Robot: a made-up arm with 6 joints.
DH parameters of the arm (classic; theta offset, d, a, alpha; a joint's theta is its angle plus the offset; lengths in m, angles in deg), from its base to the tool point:
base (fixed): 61.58 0 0.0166 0
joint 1: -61.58 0.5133 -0.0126 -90
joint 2: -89.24 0 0.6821 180
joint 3: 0.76 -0.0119 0.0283 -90
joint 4: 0 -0.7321 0.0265 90
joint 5: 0 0.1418 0.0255 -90
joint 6: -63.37 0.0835 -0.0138 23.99
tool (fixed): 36.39 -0.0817 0 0
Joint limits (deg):
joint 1: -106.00..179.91
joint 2: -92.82..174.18
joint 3: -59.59..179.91
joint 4: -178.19..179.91
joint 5: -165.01..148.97
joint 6: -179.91..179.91
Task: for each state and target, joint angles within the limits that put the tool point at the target. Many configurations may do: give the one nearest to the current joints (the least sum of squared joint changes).
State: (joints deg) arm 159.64 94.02 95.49 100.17 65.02 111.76
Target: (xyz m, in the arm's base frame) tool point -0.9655 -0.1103 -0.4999
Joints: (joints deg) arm 179.91 126.89 65.70 140.85 65.35 121.62
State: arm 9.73 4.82 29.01 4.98 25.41 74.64
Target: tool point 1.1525 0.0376 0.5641
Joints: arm 6.10 50.63 14.64 3.01 25.55 75.72
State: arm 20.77 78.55 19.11 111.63 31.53 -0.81
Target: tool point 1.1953 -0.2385 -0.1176
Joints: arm -16.90 104.84 56.28 100.74 16.61 -0.08
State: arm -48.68 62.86 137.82 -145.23 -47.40 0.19
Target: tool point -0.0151 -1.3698 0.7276
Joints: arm -93.33 94.26 122.39 -140.35 -45.80 0.12
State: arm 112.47 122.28 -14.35 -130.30 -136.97 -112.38
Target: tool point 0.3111 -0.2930 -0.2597
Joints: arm 147.05 148.65 -8.28 -119.20 -133.59 -112.08
